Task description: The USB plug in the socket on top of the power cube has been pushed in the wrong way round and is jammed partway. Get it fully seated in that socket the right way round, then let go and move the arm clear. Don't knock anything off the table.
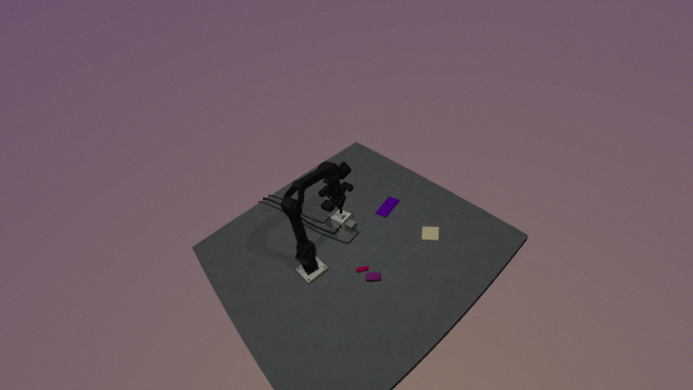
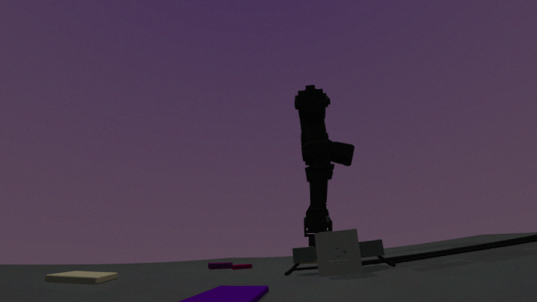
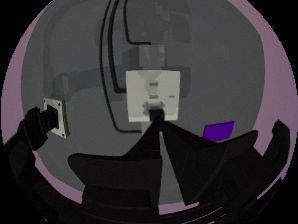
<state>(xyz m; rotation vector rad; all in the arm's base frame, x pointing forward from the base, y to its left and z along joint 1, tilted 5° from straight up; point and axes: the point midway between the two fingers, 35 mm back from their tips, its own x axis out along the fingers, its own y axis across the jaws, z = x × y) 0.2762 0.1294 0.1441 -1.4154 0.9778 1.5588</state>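
My gripper tip is 20 mm above the dark USB plug. The rest, counted from my gripper tip: purple flat card 250 mm ahead, 30 mm to the right, 130 mm below; magenta block 50 mm behind, 350 mm to the right, 130 mm below; cream tile 310 mm ahead, 320 mm to the right, 130 mm below.
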